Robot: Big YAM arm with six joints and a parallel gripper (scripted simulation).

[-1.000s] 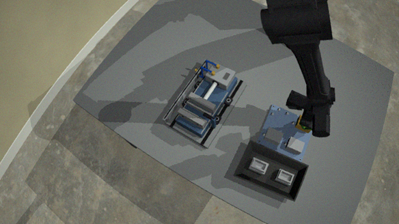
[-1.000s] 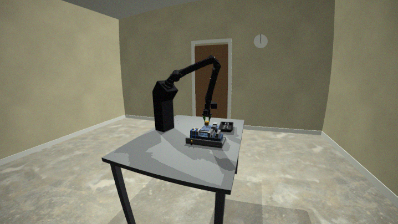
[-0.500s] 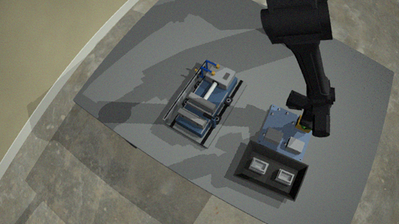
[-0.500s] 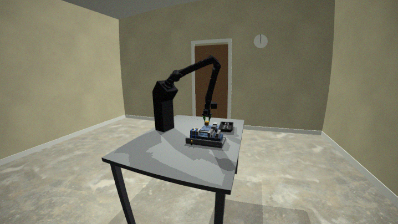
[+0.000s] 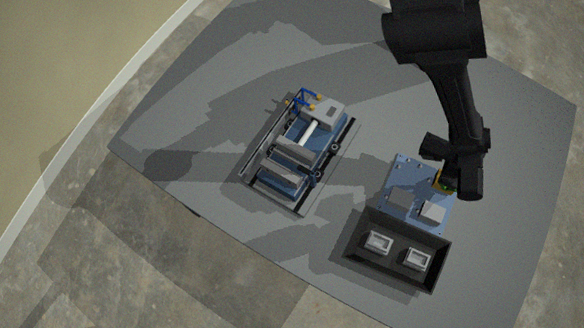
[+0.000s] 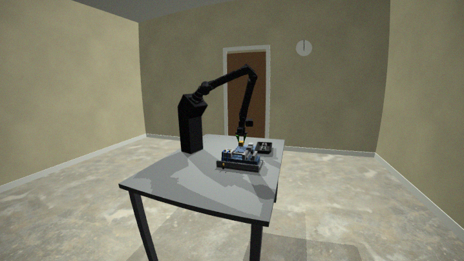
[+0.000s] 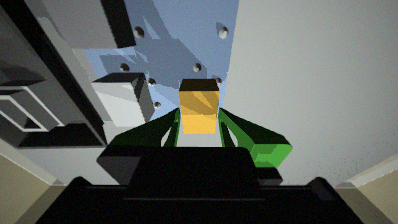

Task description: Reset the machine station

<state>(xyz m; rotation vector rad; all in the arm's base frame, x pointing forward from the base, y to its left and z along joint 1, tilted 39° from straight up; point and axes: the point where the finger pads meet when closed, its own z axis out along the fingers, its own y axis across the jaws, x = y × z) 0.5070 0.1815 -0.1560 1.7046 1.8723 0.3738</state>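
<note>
My hand is 20 mm above the yellow brass blank. From my hand the other things lie so: moving jaw: 110 mm ahead, 370 mm to the right, 20 mm above; blue infeed plate: 50 mm ahead, 50 mm to the right, 50 mm below; white rod: 60 mm ahead, 370 mm to the right, 20 mm above.
</note>
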